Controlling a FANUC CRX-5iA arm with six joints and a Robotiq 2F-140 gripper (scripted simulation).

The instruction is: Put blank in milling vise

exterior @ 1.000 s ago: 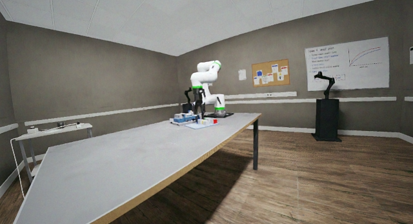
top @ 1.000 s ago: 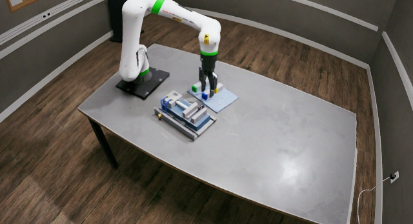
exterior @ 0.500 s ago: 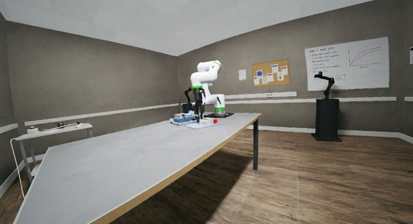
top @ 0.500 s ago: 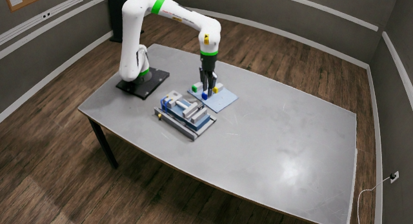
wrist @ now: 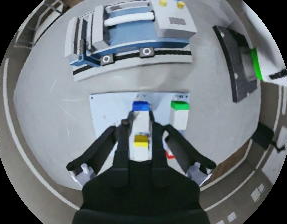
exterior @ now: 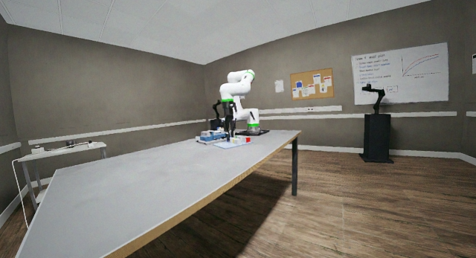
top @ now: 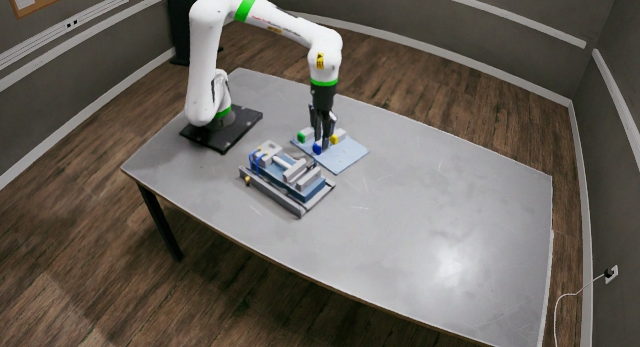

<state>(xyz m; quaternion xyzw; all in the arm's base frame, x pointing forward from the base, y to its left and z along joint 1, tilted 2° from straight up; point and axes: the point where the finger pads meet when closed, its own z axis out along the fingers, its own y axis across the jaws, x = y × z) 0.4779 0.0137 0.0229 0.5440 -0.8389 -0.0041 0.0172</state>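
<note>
My hand is 6 cm above the light blue plate, 4 cm to the right of it and 2 cm short of it. The rest, counted from my hand: plain end block (22 cm to the right, 5 cm ahead, 2 cm above); then yellow-ended blank (8 cm to the left, 4 cm ahead, 3 cm below); then red-ended blank (12 cm to the left, 4 cm behind, 3 cm below).
</note>
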